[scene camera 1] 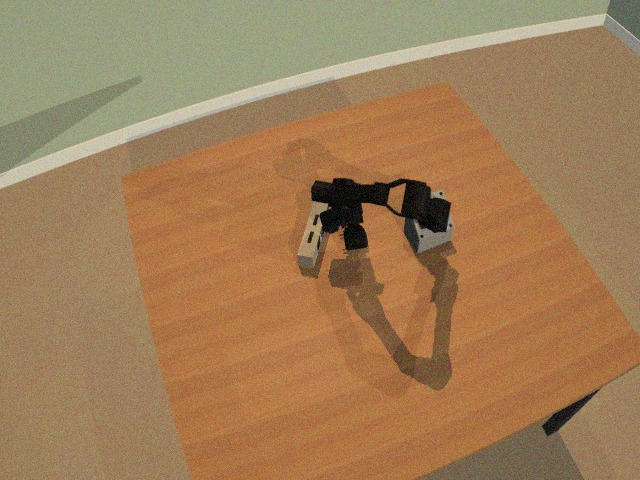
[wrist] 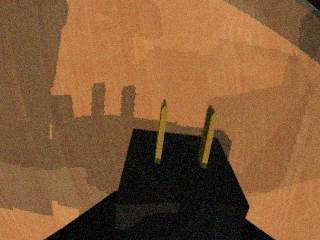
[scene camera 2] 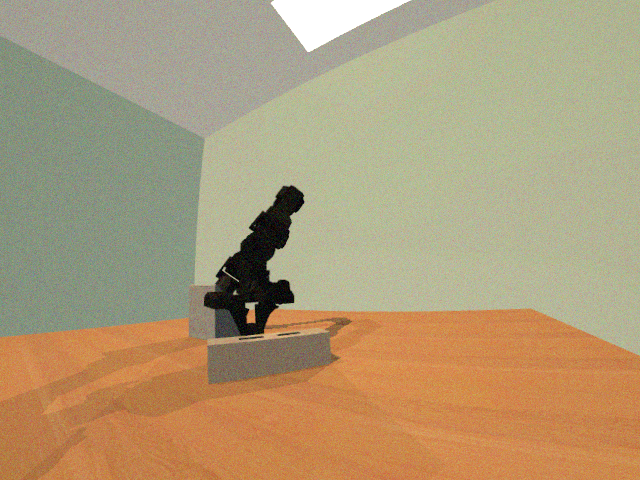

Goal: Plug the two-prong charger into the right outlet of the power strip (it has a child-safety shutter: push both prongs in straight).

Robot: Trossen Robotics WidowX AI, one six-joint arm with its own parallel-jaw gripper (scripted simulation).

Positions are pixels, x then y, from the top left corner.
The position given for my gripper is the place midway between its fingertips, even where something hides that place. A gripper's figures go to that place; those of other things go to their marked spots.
My gripper [wrist: 166, 207]: 10 cm from the lens. A two-prong charger [wrist: 168, 178]: 7 cm from the lens.
